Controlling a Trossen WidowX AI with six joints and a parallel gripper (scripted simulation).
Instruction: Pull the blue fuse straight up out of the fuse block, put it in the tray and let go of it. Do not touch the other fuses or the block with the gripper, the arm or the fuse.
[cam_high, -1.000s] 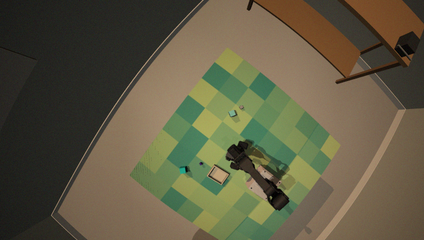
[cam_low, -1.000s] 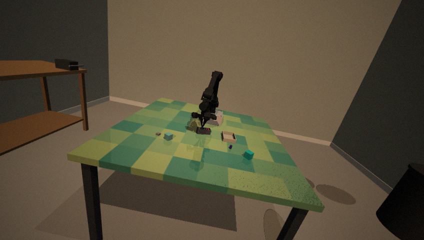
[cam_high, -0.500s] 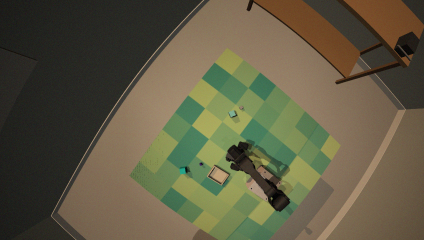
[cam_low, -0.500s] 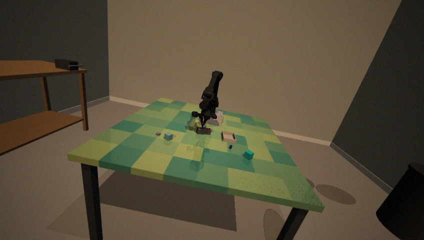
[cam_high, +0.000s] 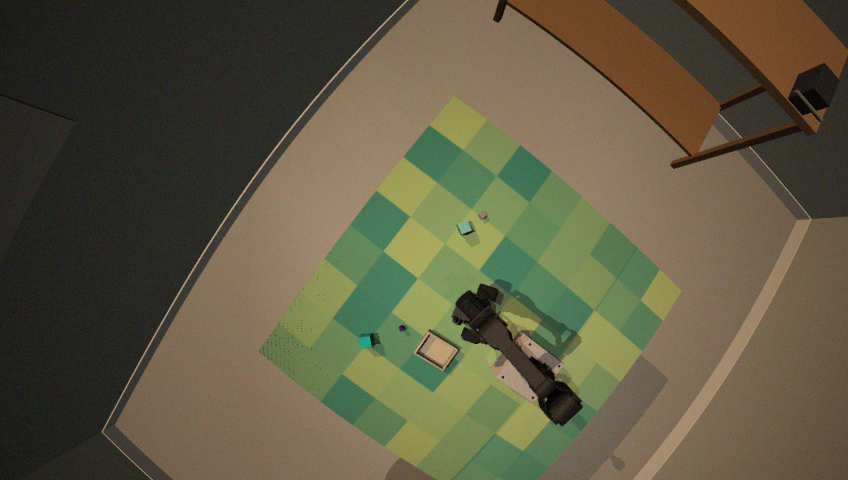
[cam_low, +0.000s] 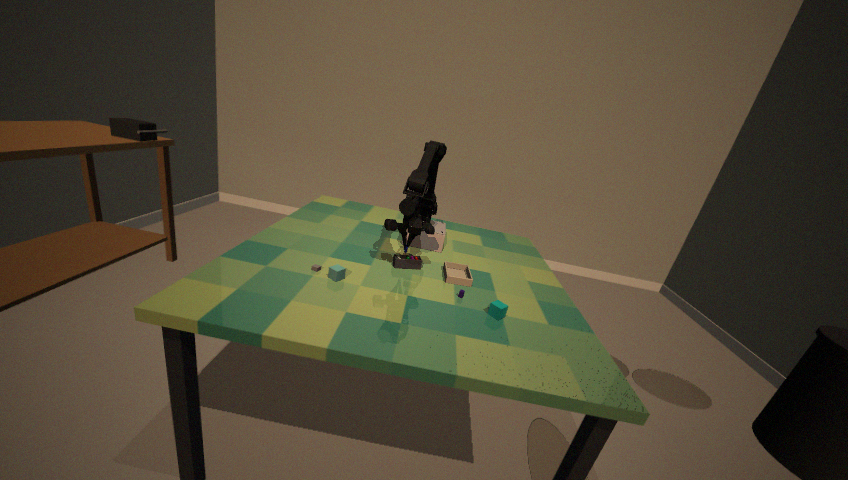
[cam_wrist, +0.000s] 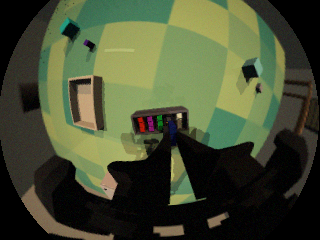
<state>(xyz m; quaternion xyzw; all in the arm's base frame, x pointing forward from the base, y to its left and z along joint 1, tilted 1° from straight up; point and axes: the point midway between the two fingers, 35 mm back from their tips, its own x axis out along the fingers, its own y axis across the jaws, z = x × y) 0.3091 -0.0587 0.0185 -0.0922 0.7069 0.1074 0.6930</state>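
The tan tray is 22 cm to the left of my gripper tip and 8 cm below it. The rest, counted from my gripper tip: small purple piece (16 cm ahead, 23 cm to the left, 7 cm below); blue fuse (1 cm below); small grey piece (16 cm ahead, 29 cm to the right, 8 cm below).
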